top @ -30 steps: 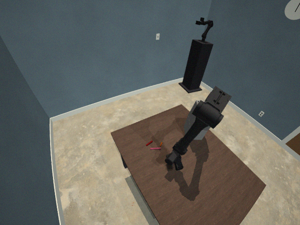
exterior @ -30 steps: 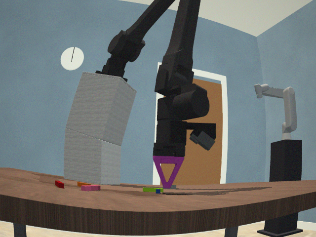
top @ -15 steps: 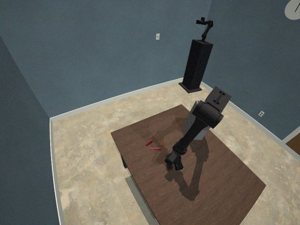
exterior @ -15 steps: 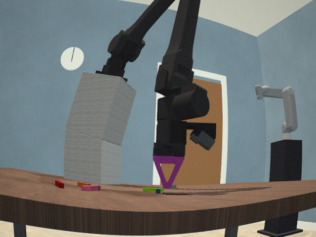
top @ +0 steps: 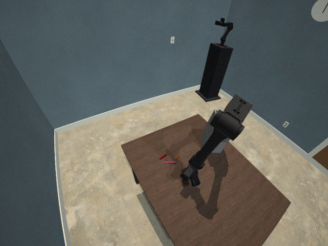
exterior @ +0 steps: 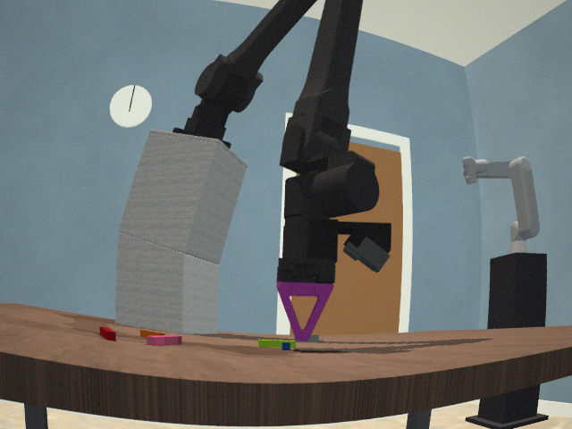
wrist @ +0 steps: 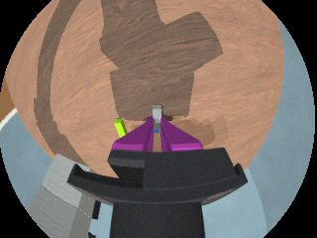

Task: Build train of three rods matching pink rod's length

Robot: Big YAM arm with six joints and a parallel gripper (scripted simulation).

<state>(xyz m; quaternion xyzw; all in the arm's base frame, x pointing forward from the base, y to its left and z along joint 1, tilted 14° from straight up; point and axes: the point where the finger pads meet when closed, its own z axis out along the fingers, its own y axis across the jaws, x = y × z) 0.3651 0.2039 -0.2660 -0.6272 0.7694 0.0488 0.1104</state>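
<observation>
My gripper is now 1 cm to the right of the grey rod and 1 cm above it. Also, from my hand: lime rod (6 cm behind, 2 cm to the right, 2 cm below); then blue rod (2 cm to the right, 2 cm below, 1 cm behind); then pink rod (17 cm to the right, 6 cm ahead, 2 cm below).
</observation>
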